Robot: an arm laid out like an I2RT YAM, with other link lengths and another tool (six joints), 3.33 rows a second.
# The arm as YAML. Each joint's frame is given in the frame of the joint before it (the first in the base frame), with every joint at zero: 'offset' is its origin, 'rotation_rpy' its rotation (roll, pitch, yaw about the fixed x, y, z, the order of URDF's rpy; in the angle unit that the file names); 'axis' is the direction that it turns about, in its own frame. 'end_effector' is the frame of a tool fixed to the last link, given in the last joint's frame.
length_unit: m
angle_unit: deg
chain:
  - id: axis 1
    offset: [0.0, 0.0, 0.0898]
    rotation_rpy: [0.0, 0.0, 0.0]
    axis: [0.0, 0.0, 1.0]
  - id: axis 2
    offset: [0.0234, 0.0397, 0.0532]
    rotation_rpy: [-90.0, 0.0, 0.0]
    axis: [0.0, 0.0, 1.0]
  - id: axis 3
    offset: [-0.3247, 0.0, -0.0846]
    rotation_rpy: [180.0, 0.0, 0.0]
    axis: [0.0, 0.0, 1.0]
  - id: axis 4
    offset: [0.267, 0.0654, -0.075]
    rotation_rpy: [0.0, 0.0, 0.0]
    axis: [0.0, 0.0, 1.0]
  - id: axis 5
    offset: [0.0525, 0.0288, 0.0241]
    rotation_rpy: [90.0, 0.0, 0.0]
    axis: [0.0, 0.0, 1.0]
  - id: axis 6
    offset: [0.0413, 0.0, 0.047]
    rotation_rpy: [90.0, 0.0, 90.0]
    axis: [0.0, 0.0, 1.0]
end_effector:
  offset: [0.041, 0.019, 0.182]
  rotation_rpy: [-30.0, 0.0, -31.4]
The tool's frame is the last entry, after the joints.
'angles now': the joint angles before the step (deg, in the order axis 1, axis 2, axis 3, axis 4, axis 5, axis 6). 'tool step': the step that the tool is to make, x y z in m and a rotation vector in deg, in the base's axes. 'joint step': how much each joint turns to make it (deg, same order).
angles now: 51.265 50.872 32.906 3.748 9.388 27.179
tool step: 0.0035 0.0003 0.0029 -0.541 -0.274 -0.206
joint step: -0.394 0.684 0.861 -0.330 -0.046 -0.590
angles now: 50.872 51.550 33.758 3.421 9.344 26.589
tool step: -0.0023 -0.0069 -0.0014 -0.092 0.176 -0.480
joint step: -0.428 -1.410 -0.464 -1.143 0.031 0.089
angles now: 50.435 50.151 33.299 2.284 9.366 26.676
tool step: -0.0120 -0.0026 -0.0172 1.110 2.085 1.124
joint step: 0.004 -2.196 -3.103 0.143 -1.679 1.969
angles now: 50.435 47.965 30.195 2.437 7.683 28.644
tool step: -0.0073 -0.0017 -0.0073 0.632 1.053 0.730
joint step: 0.004 -1.495 -1.392 -0.408 -1.024 0.984
